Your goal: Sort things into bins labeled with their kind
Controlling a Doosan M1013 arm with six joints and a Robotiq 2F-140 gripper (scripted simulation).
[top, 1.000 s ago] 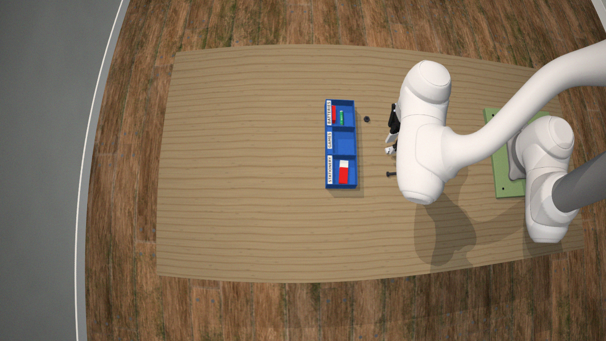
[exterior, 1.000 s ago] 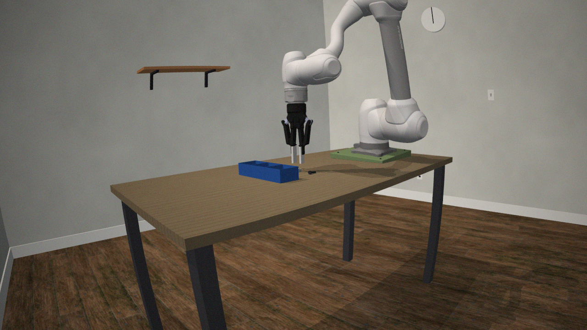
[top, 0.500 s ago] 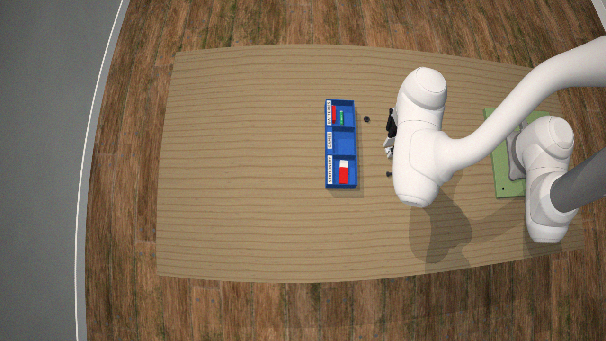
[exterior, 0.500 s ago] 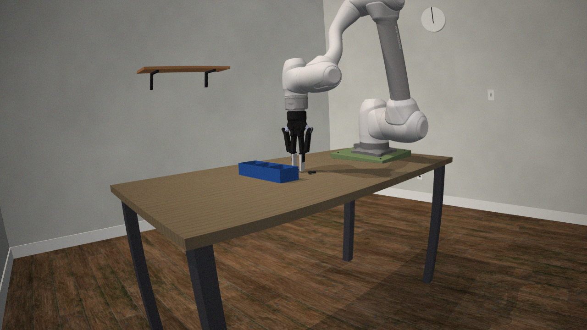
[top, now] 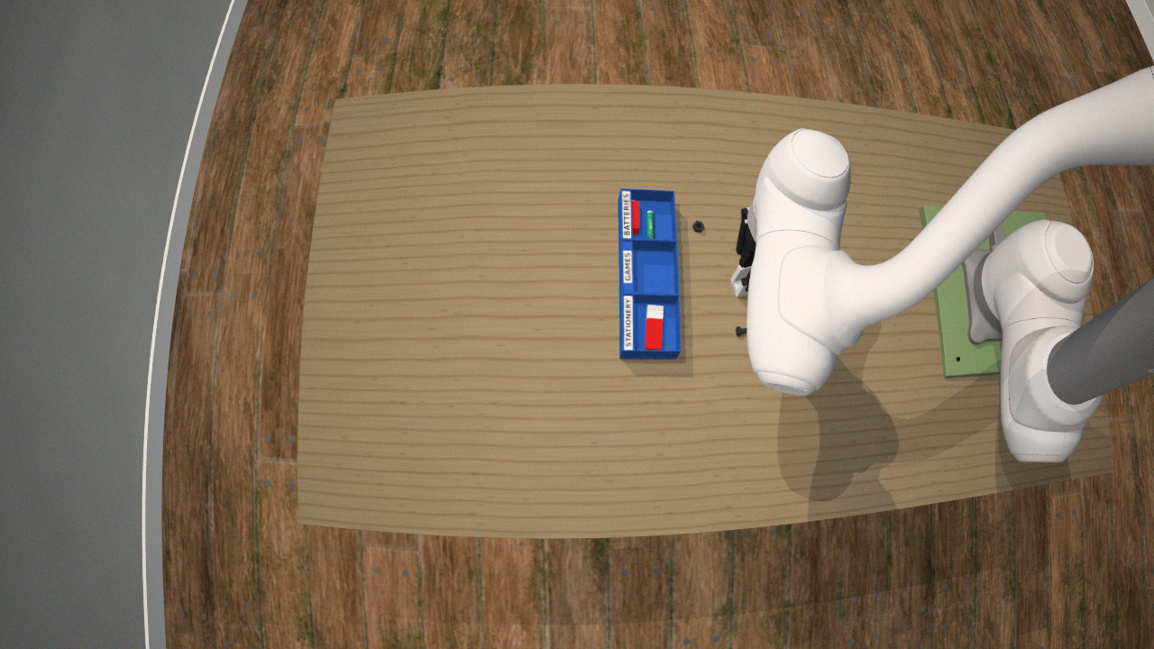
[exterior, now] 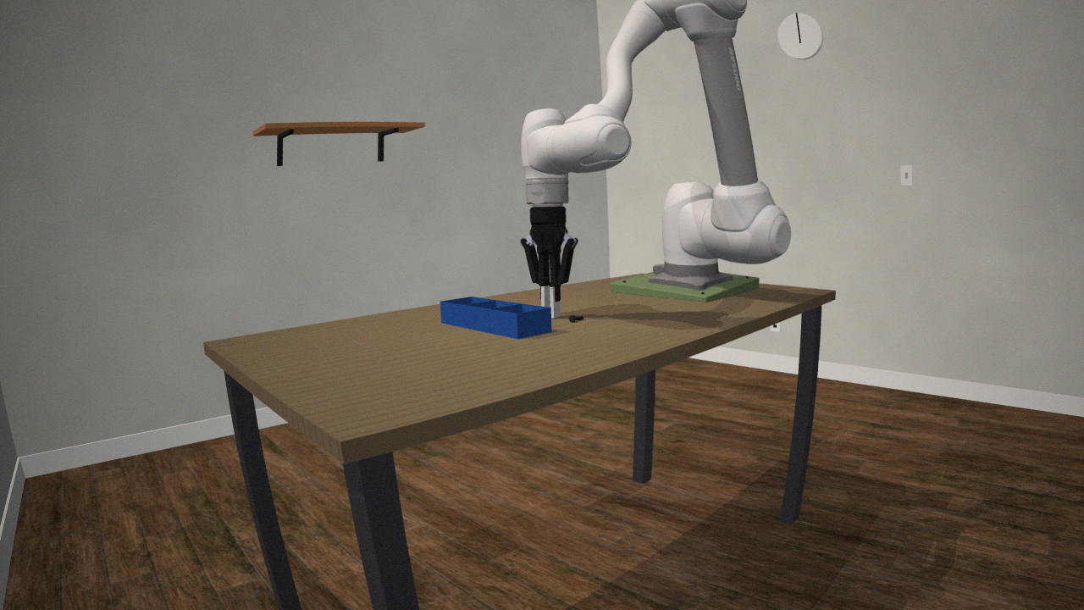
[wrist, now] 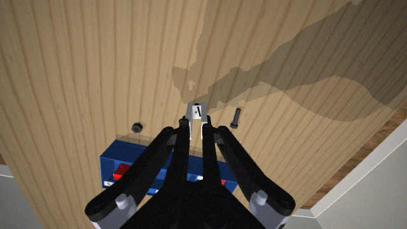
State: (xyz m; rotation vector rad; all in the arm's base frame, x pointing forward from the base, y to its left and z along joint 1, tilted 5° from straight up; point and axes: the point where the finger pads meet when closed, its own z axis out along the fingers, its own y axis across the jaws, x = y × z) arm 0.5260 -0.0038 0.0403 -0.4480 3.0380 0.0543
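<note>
My gripper is now 14 cm short of the white eraser, 7 cm to the right of it and 2 cm above it. Round my hand: black bolt 7 cm to the left, 3 cm below; black nut 10 cm to the right, 6 cm ahead, 3 cm below; white tile 3 cm below.
</note>
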